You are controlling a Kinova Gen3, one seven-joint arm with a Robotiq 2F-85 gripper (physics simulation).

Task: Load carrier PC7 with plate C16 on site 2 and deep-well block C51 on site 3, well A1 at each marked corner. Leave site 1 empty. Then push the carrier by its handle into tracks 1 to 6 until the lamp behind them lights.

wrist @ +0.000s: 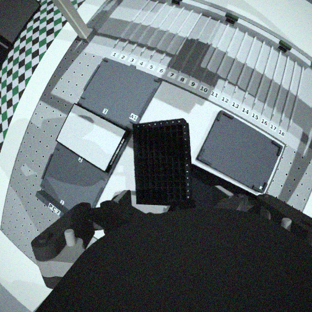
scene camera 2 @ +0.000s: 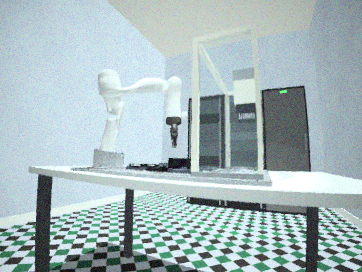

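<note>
Carrier PC7 lies at the left in the wrist view, its handle end towards the lower left. A white plate sits on site 2, a dark printed edge facing right; its label is unreadable. Site 3, with an A1 mark at its lower right corner, and site 1 are bare. A black deep-well block lies right of the carrier, turned relative to it; no label is readable and its lower end is close to the gripper's outline. My gripper is open and empty, above the table.
Numbered tracks run beyond the carrier; dark lamps stand behind them. A grey nest without a plate is at the right, a black area beside it. A white gantry frame with a pipetting head stands right of the arm.
</note>
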